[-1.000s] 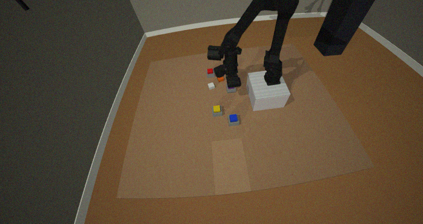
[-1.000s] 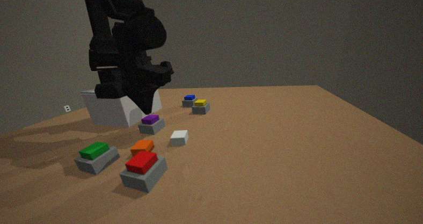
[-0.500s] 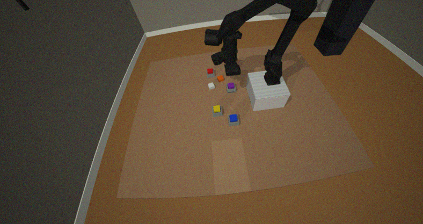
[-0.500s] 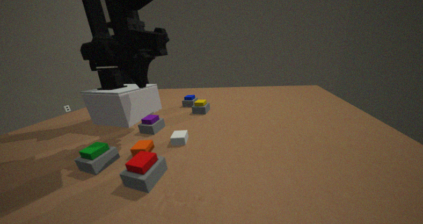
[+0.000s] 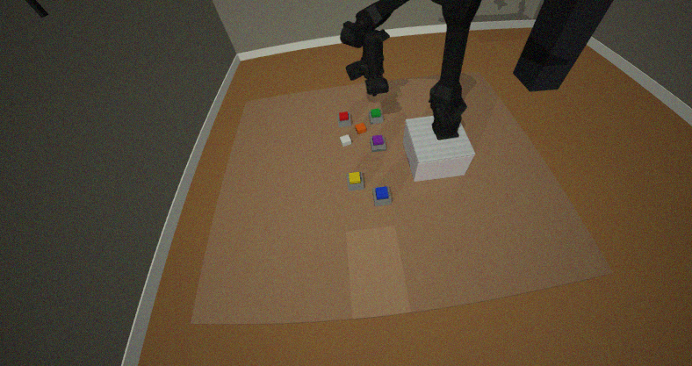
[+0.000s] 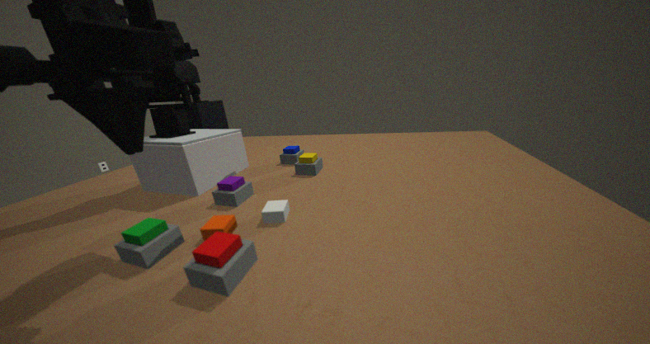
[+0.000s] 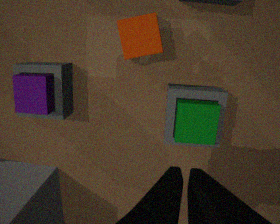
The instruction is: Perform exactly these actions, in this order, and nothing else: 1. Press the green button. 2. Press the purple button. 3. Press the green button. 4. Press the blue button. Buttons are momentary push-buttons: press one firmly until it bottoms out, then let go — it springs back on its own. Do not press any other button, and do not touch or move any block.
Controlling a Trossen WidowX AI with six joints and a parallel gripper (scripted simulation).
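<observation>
The green button lies 90 mm below my gripper tip, 20 mm to the right of it and 10 mm behind it. The rest, counted from my gripper tip: red button 110 mm ahead, 90 mm below, 20 mm to the right; then orange block 120 mm below, 60 mm ahead, 30 mm to the left; then purple button 120 mm to the left, 90 mm below, 10 mm ahead.
</observation>
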